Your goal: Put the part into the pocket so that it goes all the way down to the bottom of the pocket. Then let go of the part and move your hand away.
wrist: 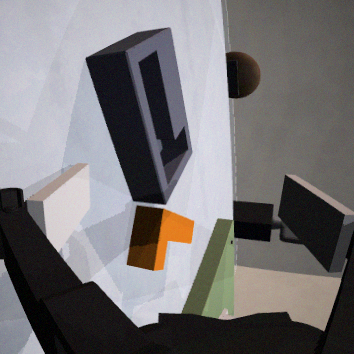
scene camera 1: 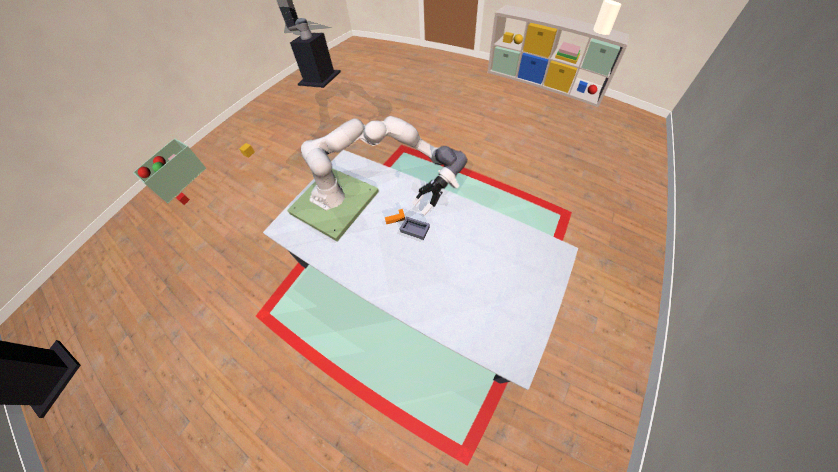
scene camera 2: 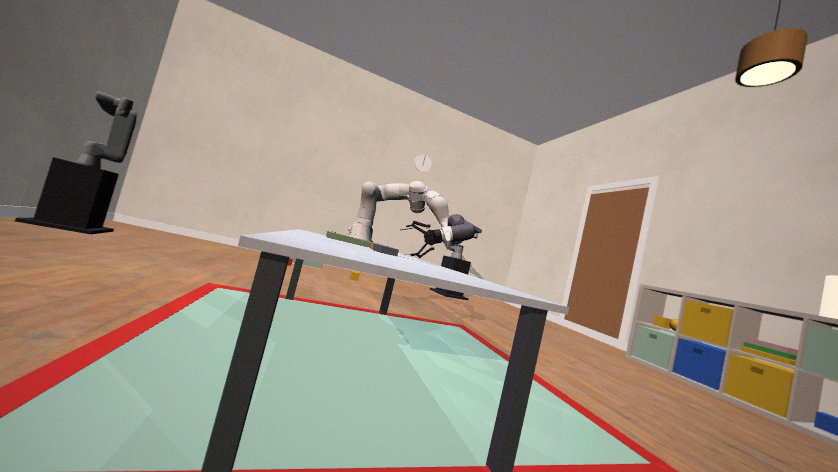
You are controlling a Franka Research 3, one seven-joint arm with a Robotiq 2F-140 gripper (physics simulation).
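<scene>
The orange L-shaped part (scene camera 1: 394, 217) (wrist: 176, 228) lies on the table beside the pocket block, on the side toward the arm's base. The dark grey pocket block (scene camera 1: 413, 235) (scene camera 2: 385, 250) (wrist: 112, 120) stands on the table with its recess facing up; no part shows in the recess. My gripper (scene camera 1: 420, 206) (scene camera 2: 411, 241) (wrist: 187, 190) is wide open and empty. It is tilted well over to the side, near the block and the part, at the side of the table by the back mat strip. In the wrist view the part shows between the two finger pads, farther off.
The green base plate (scene camera 1: 337, 228) (wrist: 207, 272) carries the arm at one end of the white table (scene camera 1: 469, 263) (scene camera 2: 328, 255). A red-edged green mat (scene camera 1: 375, 337) lies under the table. A cube shelf (scene camera 1: 493, 43) stands by the far wall, and a toy bin (scene camera 1: 178, 175) stands on the floor.
</scene>
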